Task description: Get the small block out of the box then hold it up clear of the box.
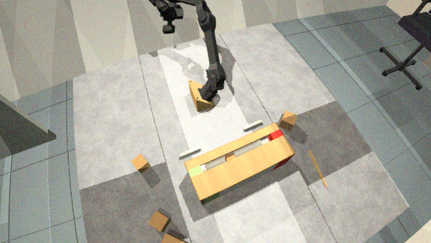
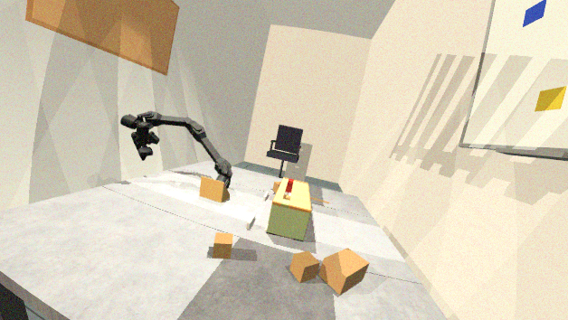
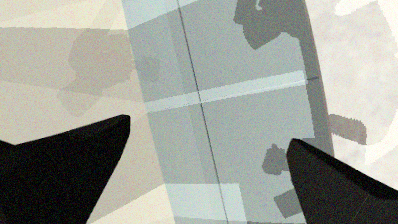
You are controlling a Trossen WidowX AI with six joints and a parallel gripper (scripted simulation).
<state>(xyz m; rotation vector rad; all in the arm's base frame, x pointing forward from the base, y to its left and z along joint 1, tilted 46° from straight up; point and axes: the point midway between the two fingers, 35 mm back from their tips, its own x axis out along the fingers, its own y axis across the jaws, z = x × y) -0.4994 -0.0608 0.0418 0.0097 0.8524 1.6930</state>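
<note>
Right now the wooden box is 830 mm ahead of my gripper tip, 20 mm to the left of it and 30 mm below it. The rest, counted from my gripper tip: thin stick: 1010 mm ahead, 340 mm to the left, 90 mm below; orange block: 850 mm ahead, 10 mm to the right, 10 mm below.
</note>
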